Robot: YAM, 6 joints.
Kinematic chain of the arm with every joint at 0, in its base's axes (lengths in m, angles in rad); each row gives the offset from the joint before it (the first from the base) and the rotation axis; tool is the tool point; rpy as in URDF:
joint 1: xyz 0 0 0.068 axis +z
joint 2: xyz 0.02 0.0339 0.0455 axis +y
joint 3: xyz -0.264 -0.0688 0 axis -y
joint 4: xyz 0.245 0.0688 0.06 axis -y
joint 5: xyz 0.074 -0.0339 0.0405 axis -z
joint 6: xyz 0.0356 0 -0.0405 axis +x
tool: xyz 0 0 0 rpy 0 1.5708 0
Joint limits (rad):
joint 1: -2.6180..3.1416
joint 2: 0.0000..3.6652
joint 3: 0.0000..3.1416
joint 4: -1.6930..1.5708
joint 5: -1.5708..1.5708
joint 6: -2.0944..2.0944
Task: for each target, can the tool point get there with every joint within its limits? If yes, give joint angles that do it. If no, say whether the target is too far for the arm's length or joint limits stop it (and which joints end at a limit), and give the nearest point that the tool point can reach.
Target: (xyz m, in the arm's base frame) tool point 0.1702 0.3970 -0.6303
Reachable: no: too far | nearest point 0.1389 0.3240 -0.3651 | short by 0.277 m
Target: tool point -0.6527 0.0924 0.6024
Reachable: no: too far | nearest point -0.5120 0.0725 0.4937 | short by 0.179 m
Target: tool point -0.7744 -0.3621 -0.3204
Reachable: no: too far | nearest point -0.5009 -0.2807 -0.1756 | short by 0.320 m
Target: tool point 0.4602 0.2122 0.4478
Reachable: yes | joints 0.3943 2.5615 2.6862 1.1543 -0.5683 -0.7888
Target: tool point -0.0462 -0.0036 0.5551
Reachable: yes | joints 2.6489 0.7352 1.2300 0.7938 -0.7801 0.5761
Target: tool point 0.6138 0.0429 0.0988
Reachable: yes | joints 0.0655 2.8474 2.4776 -0.1952 -0.0740 -0.2737
